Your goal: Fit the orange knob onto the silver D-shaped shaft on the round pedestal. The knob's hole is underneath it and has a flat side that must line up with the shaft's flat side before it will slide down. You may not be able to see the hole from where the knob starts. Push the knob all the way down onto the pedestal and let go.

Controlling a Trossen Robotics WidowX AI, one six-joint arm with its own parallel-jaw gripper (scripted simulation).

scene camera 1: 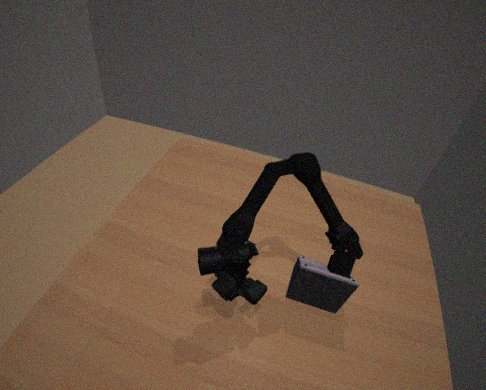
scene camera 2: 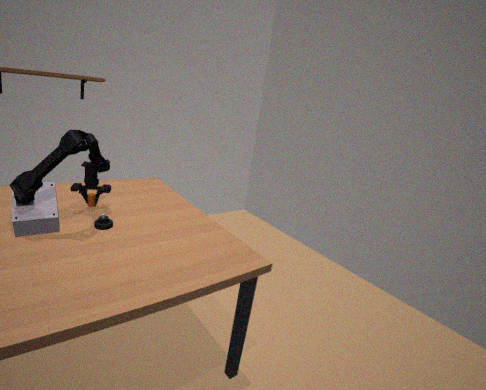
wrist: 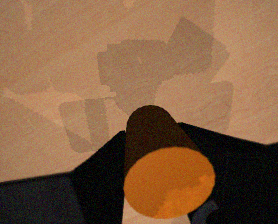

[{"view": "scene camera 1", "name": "my gripper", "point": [233, 290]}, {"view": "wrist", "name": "my gripper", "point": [151, 132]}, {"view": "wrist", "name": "orange knob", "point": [164, 169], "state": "held by my gripper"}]
